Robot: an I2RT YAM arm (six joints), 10 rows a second.
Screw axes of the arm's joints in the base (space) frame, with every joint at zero. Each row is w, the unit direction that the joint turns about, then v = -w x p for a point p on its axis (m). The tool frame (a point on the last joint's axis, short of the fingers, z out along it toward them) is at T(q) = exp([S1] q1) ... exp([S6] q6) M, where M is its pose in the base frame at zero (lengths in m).
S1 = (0, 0, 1, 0.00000, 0.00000, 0.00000)
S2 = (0, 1, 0, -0.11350, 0.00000, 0.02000)
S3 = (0, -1, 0, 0.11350, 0.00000, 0.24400)
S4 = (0, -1, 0, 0.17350, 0.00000, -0.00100)
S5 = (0, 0, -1, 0.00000, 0.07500, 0.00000)
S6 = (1, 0, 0, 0.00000, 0.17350, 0.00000)
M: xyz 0.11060 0.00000 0.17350 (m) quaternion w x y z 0.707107 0 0.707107 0
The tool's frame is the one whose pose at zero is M.
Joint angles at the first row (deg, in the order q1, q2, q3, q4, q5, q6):
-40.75, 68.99, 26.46, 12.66, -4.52, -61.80
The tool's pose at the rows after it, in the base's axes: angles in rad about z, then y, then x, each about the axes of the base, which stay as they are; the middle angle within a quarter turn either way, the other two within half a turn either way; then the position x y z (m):
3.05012 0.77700 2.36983 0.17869 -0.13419 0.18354
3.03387 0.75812 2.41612 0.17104 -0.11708 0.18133
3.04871 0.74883 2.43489 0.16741 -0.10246 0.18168
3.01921 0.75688 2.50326 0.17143 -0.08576 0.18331
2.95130 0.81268 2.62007 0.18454 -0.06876 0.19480
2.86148 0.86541 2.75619 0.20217 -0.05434 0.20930
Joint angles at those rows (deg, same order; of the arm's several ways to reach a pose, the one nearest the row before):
-37.15, 63.56, 23.86, 8.95, -1.55, -60.39
-34.29, 58.73, 22.04, 3.78, 0.62, -57.99
-30.85, 55.00, 21.08, 0.01, 3.39, -54.48
-25.57, 53.59, 21.70, -4.02, 5.41, -50.32
-19.62, 54.37, 25.02, -7.37, 4.52, -45.89
-14.62, 57.16, 29.61, -9.42, 2.50, -42.22

